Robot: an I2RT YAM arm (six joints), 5 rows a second.
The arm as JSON. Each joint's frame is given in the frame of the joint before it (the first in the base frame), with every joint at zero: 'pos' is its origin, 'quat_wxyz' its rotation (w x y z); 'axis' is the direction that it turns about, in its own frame. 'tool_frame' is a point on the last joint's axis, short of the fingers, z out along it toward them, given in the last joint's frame.
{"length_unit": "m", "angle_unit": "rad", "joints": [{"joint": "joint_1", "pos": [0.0, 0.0, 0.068], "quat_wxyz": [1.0, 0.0, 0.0, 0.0], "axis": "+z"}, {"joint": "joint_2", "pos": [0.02, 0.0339, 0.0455], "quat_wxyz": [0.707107, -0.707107, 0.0, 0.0], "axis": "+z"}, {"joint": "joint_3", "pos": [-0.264, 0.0, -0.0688], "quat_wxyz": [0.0, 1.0, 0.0, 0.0], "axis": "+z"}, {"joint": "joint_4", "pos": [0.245, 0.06, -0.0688], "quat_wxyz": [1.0, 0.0, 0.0, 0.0], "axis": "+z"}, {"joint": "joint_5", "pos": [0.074, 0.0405, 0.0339], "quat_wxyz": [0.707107, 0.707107, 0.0, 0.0], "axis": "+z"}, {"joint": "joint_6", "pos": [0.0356, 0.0, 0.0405], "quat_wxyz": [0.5, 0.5, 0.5, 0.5], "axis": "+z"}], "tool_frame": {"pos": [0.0, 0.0, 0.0], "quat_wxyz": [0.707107, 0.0, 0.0, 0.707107]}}
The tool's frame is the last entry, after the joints.
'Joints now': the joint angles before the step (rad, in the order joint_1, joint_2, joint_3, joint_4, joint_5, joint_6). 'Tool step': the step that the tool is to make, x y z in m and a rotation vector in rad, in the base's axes. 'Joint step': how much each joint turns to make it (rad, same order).
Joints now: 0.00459 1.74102 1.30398 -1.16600 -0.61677 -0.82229
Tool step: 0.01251 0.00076 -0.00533 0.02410 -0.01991 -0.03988
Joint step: 0.00001 0.03224 0.01513 0.06601 -0.02432 0.04909
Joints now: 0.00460 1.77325 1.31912 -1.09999 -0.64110 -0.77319
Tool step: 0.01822 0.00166 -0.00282 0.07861 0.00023 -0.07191
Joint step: -0.00150 0.04903 0.04143 0.06742 -0.07531 0.09505
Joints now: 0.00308 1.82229 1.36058 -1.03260 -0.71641 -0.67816
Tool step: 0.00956 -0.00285 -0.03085 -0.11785 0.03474 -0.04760
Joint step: 0.00153 0.06433 -0.03215 0.09225 0.12107 0.05075
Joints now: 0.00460 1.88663 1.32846 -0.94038 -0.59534 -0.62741
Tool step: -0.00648 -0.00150 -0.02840 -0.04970 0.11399 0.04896
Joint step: 0.00001 0.06759 -0.02301 -0.05507 0.04919 -0.05810
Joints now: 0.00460 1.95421 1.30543 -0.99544 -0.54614 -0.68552
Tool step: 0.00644 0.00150 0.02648 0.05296 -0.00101 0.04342
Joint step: 0.00001 0.00017 0.10715 -0.13649 -0.04894 -0.05692
